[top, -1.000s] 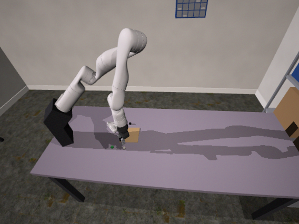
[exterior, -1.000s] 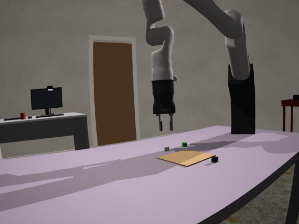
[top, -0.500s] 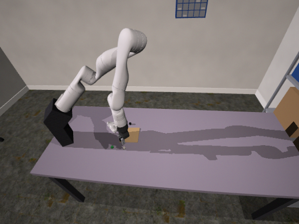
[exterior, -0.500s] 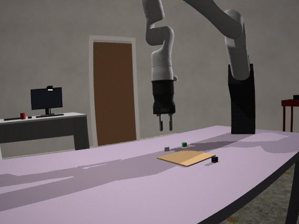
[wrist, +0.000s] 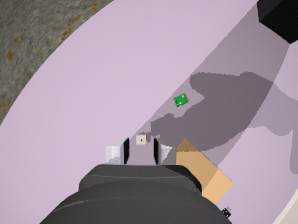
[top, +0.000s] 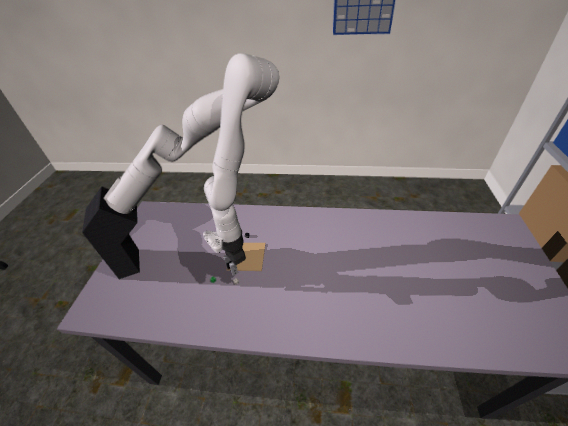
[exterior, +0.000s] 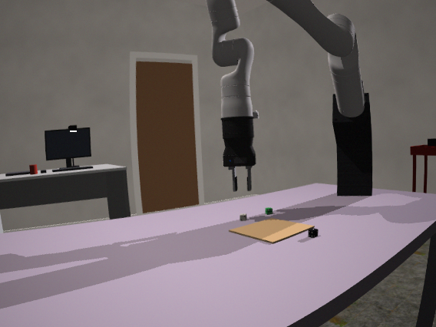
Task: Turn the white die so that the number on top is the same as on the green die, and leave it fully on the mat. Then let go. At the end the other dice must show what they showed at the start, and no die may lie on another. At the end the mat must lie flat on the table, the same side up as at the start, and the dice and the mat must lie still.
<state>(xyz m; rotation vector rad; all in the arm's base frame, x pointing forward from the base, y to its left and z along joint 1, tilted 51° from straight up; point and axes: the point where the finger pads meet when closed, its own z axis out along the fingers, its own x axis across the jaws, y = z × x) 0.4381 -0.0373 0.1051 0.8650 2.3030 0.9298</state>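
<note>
Right now the white die is 90 mm below my hand. Also, from my hand: tan mat: 120 mm to the left, 90 mm below, 20 mm behind; green die: 90 mm below, 90 mm behind, 30 mm to the right; black die: 220 mm to the left, 90 mm below, 70 mm behind.
</note>
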